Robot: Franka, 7 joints.
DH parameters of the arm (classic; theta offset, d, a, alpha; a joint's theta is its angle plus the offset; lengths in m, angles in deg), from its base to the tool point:
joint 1: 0 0.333 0 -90
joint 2: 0 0 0 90
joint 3: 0 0.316 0.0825 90
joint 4: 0 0 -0.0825 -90
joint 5: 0 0.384 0 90
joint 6: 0 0 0.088 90
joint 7: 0 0.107 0 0
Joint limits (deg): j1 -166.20..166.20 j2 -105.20..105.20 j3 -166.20..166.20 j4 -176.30..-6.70 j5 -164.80..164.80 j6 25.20..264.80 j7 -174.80..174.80
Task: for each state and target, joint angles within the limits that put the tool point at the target. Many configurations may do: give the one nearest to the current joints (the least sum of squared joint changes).
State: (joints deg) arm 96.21 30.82 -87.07 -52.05 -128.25 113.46 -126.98
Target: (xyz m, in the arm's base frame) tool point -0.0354 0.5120 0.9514
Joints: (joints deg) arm 118.27 43.96 -87.32 -34.32 -124.66 76.61 -126.98
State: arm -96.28 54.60 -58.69 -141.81 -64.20 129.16 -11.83
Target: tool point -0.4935 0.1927 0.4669
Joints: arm -109.80 52.23 -97.89 -125.36 -66.79 121.88 -11.83
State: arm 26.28 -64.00 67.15 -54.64 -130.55 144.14 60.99
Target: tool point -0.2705 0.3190 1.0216
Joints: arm 18.11 -41.70 48.37 -63.68 -130.71 142.25 60.99
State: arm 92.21 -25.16 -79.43 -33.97 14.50 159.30 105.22
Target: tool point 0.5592 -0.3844 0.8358
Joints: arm 110.62 -47.04 -90.22 -47.99 15.57 156.00 105.22
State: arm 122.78 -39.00 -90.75 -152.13 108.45 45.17 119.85
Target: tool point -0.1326 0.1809 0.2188
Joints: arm 151.56 3.51 -59.80 -176.30 88.29 67.14 119.85
